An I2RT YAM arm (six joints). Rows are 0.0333 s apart.
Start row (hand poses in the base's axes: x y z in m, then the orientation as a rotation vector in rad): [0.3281, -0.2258, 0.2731, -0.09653, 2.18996, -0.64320]
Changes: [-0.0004, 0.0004, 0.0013, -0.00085, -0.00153, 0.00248]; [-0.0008, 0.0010, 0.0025, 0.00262, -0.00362, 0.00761]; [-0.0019, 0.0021, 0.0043, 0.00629, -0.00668, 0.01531]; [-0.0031, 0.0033, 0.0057, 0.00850, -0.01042, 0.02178]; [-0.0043, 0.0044, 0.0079, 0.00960, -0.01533, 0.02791]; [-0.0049, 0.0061, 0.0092, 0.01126, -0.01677, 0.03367]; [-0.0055, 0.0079, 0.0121, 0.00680, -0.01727, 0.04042]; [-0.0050, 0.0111, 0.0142, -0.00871, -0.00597, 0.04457]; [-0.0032, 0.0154, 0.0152, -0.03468, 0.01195, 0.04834]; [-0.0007, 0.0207, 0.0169, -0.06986, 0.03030, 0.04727]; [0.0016, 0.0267, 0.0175, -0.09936, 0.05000, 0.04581]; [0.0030, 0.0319, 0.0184, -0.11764, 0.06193, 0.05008]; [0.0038, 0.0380, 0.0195, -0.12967, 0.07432, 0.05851]
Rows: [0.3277, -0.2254, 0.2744, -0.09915, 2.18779, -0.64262]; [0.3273, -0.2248, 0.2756, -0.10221, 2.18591, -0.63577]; [0.3262, -0.2237, 0.2774, -0.10761, 2.18267, -0.62718]; [0.3250, -0.2225, 0.2788, -0.11220, 2.17855, -0.62085]; [0.3238, -0.2214, 0.2810, -0.11658, 2.17302, -0.61584]; [0.3232, -0.2197, 0.2823, -0.12145, 2.17105, -0.61069]; [0.3226, -0.2179, 0.2852, -0.13089, 2.16796, -0.61176]; [0.3231, -0.2147, 0.2873, -0.14738, 2.17329, -0.62728]; [0.3249, -0.2104, 0.2883, -0.17134, 2.18158, -0.65504]; [0.3274, -0.2051, 0.2900, -0.19516, 2.18781, -0.69576]; [0.3297, -0.1991, 0.2906, -0.21623, 2.19675, -0.73073]; [0.3311, -0.1939, 0.2915, -0.23490, 2.20075, -0.74944]; [0.3319, -0.1878, 0.2926, -0.25507, 2.20641, -0.75894]
